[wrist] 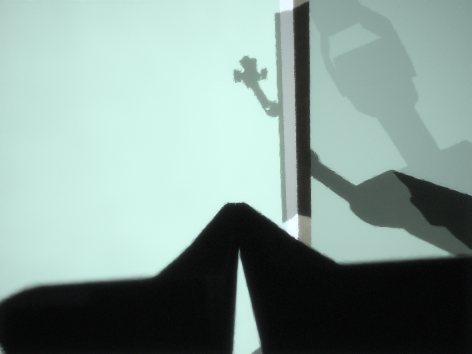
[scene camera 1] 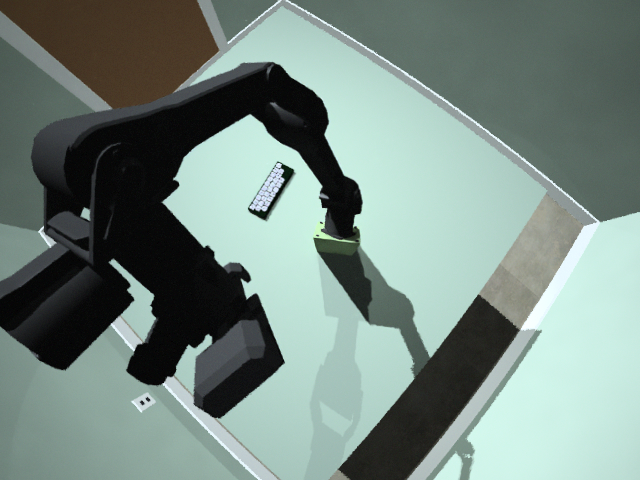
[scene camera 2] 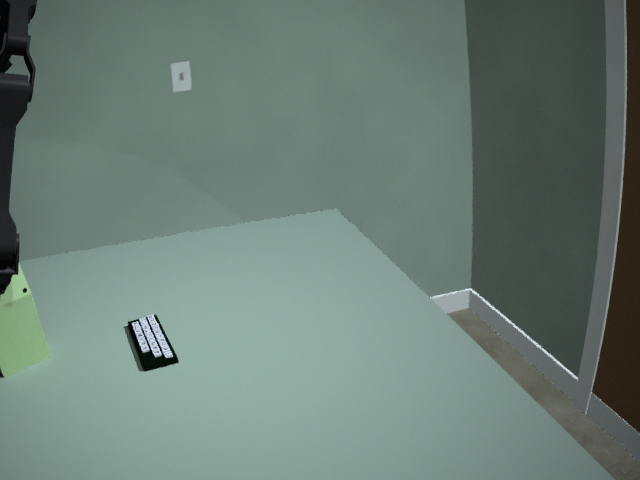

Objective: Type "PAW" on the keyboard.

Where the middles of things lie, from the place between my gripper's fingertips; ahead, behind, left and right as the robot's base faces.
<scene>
I see my gripper 33 cm short of the keyboard [scene camera 2: 149, 362], 27 cm to the left of it and 52 cm above it.
</scene>
